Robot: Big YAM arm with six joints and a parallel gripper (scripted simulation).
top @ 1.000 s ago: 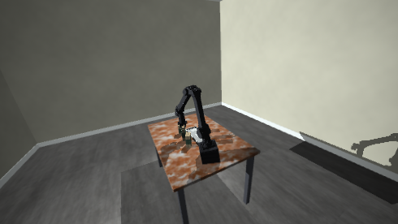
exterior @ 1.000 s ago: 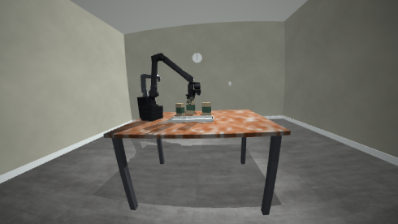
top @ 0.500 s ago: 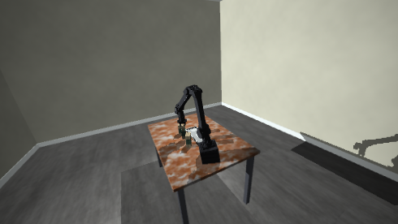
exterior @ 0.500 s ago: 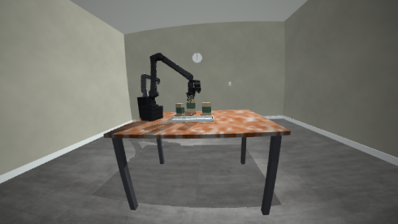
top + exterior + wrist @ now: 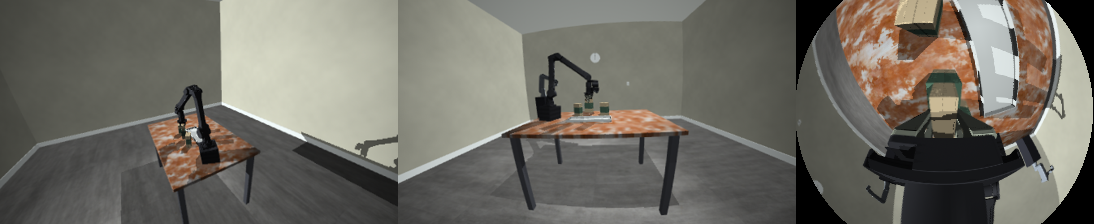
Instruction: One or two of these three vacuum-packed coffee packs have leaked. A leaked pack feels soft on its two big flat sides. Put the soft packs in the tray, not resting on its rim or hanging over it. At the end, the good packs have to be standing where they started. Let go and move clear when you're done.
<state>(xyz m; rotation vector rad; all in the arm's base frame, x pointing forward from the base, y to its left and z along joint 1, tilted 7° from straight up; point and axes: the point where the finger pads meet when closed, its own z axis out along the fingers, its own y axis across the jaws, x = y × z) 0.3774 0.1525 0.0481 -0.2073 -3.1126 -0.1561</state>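
The white tray is 170 mm to the right of my hand, 150 mm below it and 50 mm ahead of it.
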